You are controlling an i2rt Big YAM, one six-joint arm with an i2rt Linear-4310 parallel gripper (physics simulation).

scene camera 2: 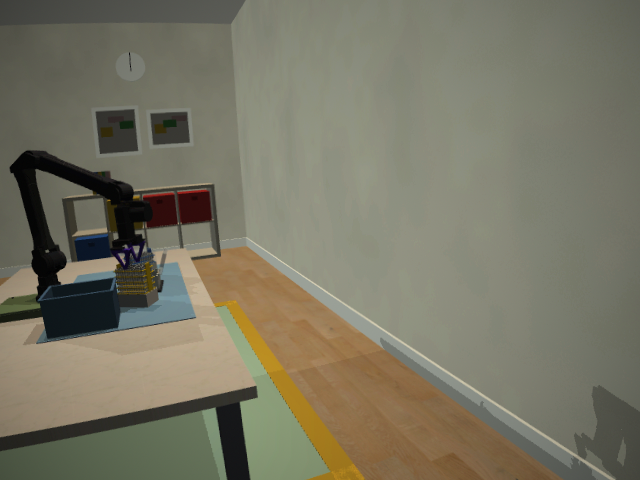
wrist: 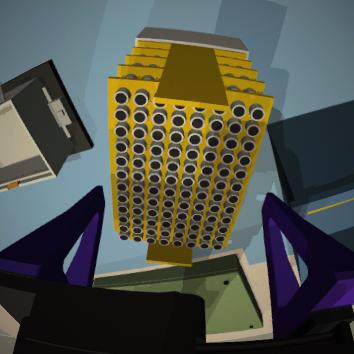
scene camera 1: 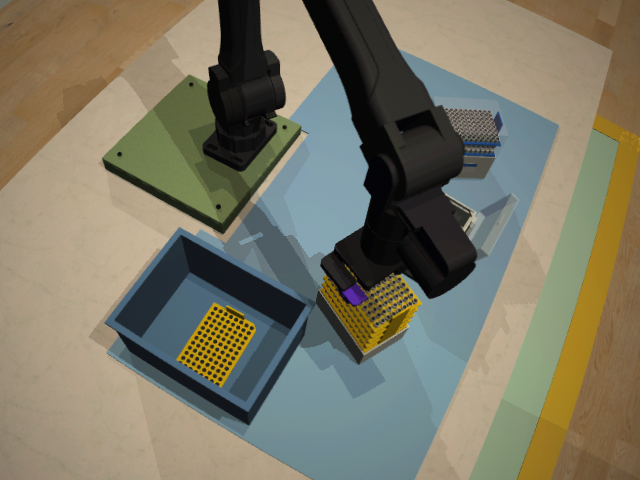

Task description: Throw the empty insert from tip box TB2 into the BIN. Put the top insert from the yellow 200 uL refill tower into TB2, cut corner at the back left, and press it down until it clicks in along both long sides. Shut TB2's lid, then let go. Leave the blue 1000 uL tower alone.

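Note:
The yellow refill tower (scene camera 1: 390, 304) (scene camera 2: 135, 279) (wrist: 175, 150) stands on its grey base, its top insert full of tips. My gripper (scene camera 1: 376, 289) (scene camera 2: 132, 262) (wrist: 184, 197) is open and empty, pointing down at the tower top, one purple finger to each side in the wrist view; their exact height against the top insert is unclear. TB2 (scene camera 1: 469, 221) (wrist: 42, 132) stands open, its clear lid (scene camera 1: 496, 227) raised; the arm hides much of it in scene camera 1. An empty yellow insert (scene camera 1: 217, 343) (wrist: 330, 206) lies flat in the BIN (scene camera 1: 155, 360) (scene camera 2: 82, 315) (wrist: 320, 125).
The blue 1000 uL tower (scene camera 1: 478, 134) stands behind TB2, partly hidden by the arm. The green base plate (scene camera 1: 160, 165) (scene camera 2: 18, 306) (wrist: 227, 305) carries the arm. The BIN's high wall is close beside the yellow tower. A blue mat (scene camera 1: 330, 434) lies beneath the boxes.

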